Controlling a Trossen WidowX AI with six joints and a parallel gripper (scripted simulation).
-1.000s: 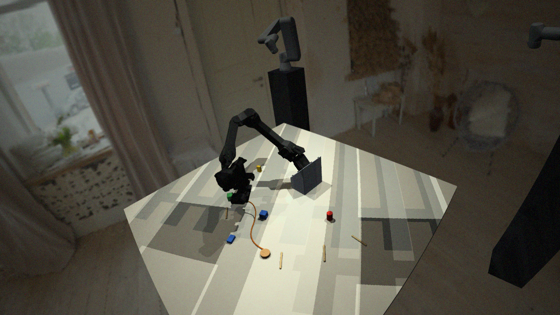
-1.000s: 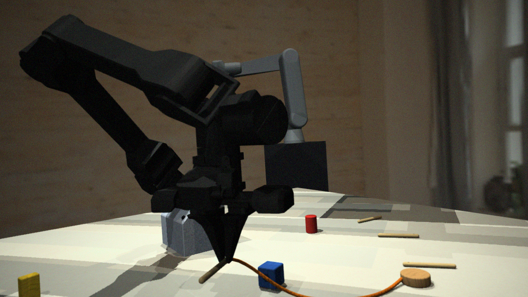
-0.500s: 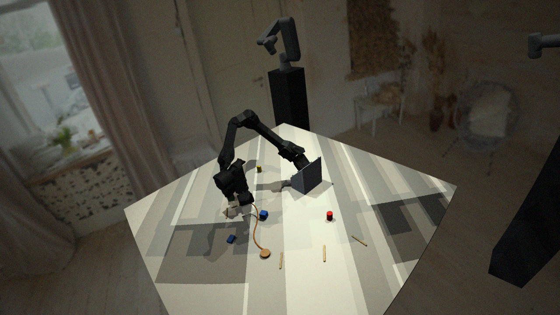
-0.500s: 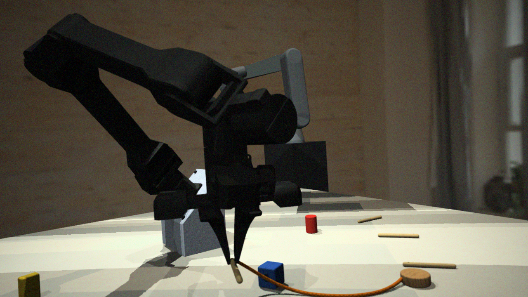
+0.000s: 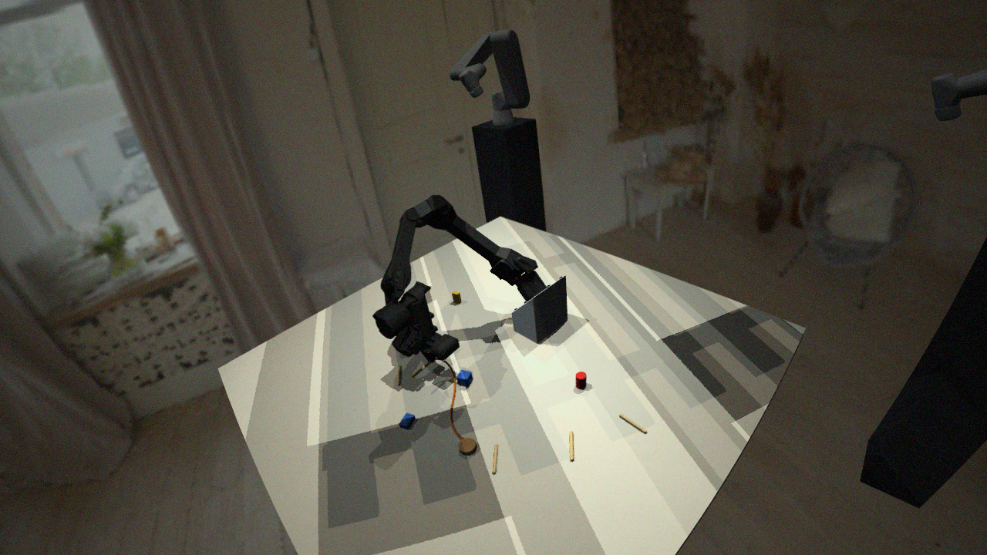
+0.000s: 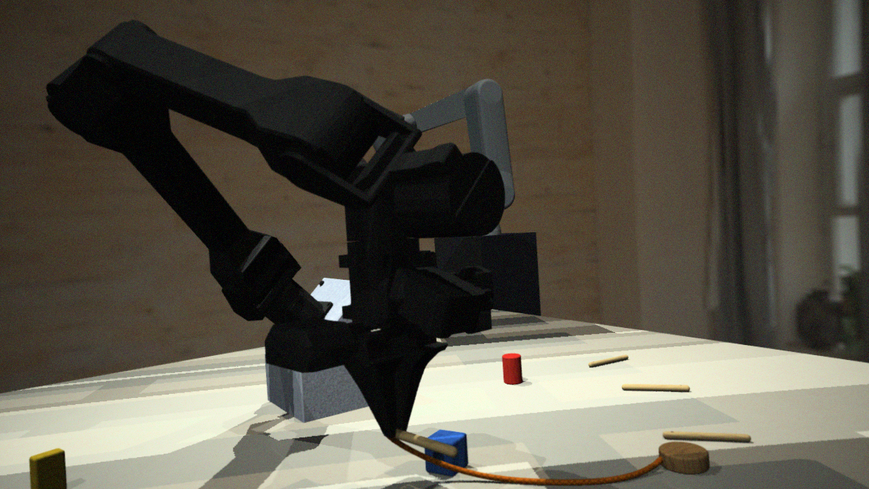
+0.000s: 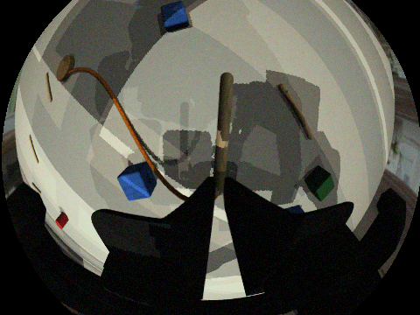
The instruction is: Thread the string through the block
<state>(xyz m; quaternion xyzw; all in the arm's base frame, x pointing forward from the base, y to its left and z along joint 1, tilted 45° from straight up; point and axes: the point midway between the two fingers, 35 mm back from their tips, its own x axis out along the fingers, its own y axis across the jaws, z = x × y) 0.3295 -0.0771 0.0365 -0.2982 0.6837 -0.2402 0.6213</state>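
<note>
The thin wooden stick is 20 mm ahead of my gripper tip. Also, from my gripper tip: yellow block 260 mm behind, 210 mm to the right, 40 mm below; then green cube 10 mm behind, 150 mm to the right, 40 mm below; then round wooden button 100 mm ahead, 230 mm to the left, 50 mm below.
</note>
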